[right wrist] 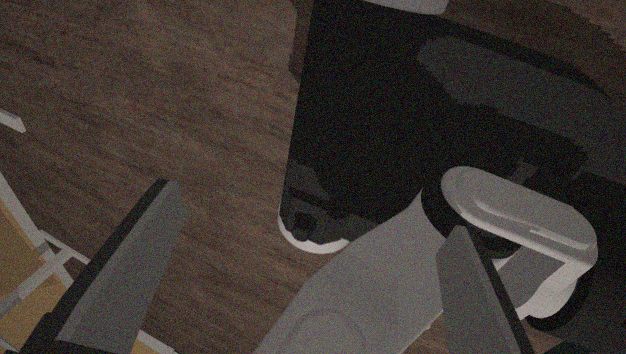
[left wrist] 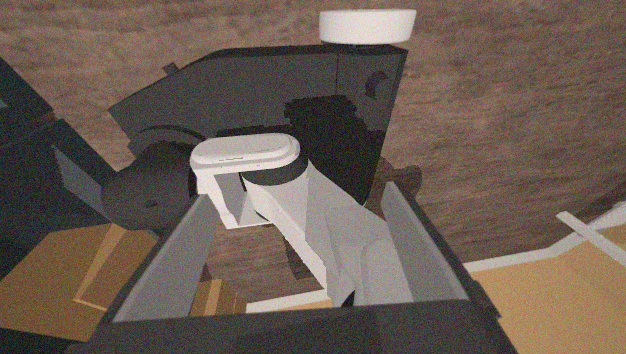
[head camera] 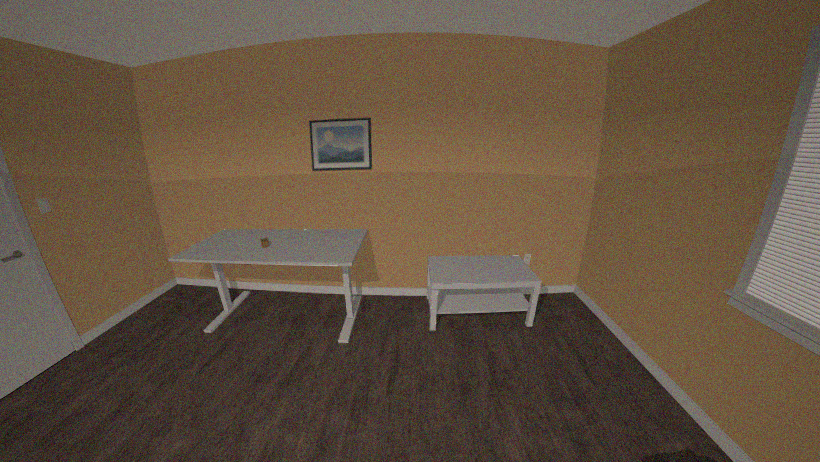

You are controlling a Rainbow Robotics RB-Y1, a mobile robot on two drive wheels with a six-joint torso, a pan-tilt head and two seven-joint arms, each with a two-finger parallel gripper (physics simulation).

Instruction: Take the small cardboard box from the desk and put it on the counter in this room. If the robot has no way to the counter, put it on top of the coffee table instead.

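Frame: origin at the robot's base, x ahead, y left, z up, level; millimetres.
Seen in the pictures: left gripper, fingertip midpoint: (left wrist: 298,198); right gripper, fingertip midpoint: (right wrist: 315,221).
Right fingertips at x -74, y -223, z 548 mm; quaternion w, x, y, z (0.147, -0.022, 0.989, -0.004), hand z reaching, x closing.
Note:
A point is followed by its place in that frame.
The small cardboard box (head camera: 265,242) @[x 1754, y 1272, z 762 mm] sits on the white desk (head camera: 309,252) @[x 1682, y 858, z 721 mm], left of its middle, in the head view. The low white coffee table (head camera: 482,270) @[x 2010, y -497, z 451 mm] with a lower shelf stands to the right of the desk against the same wall. A counter does not show in these views. My left gripper (left wrist: 298,198) @[x -189, y 210, z 534 mm] is open with no object between its fingers; my own arm and base show beyond it. My right gripper (right wrist: 315,221) @[x -74, y -223, z 548 mm] is open too, with floor and my own arm behind it. Both grippers are far from the box.
A white door (head camera: 28,298) @[x 869, y 2922, z 586 mm] is at the left and a window with blinds (head camera: 789,246) @[x 775, y -1706, z 1151 mm] at the right. A picture (head camera: 342,144) @[x 2290, y 732, z 1492 mm] hangs on the back wall. Dark wood floor (head camera: 390,390) @[x 1115, y 199, z 1 mm] lies before the desk. Large cardboard boxes (left wrist: 65,280) @[x -907, y -308, z 283 mm] and a dark shelf unit (left wrist: 30,200) @[x -1034, y -152, z 77 mm] show at the left in the left wrist view.

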